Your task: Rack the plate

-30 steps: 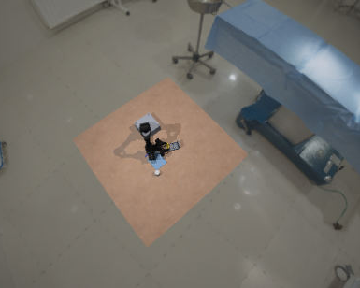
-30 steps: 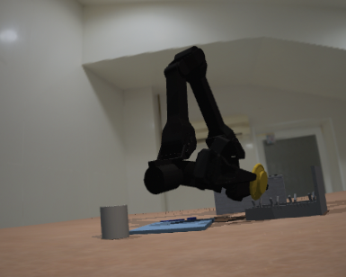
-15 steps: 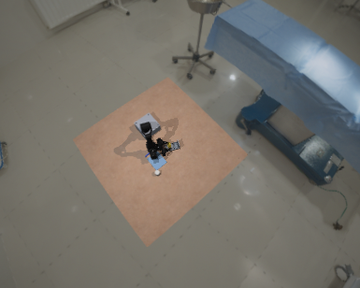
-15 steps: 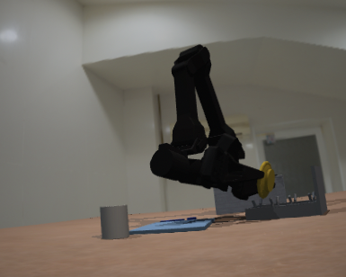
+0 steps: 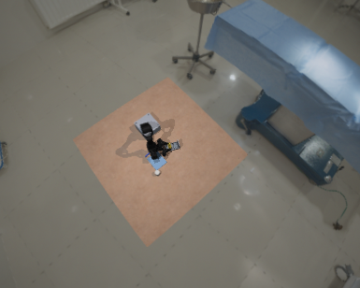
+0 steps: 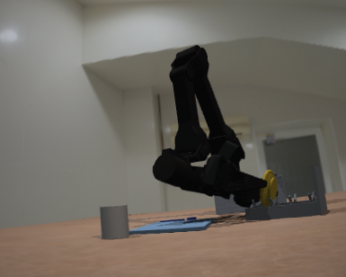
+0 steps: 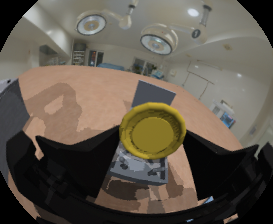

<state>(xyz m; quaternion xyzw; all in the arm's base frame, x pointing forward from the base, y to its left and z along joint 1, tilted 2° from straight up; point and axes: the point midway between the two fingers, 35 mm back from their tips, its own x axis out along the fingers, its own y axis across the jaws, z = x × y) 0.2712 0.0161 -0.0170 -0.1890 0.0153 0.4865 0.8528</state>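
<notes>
Now: gripper tip 1 cm to the left of the yellow plate. From my gripper tip the other things lie so: blue utensil: 11 cm behind, 18 cm to the right, 5 cm below; blue mat: 1 cm behind, 19 cm to the right, 5 cm below; dish rack: 1 cm ahead, 2 cm to the left, 3 cm below.
</notes>
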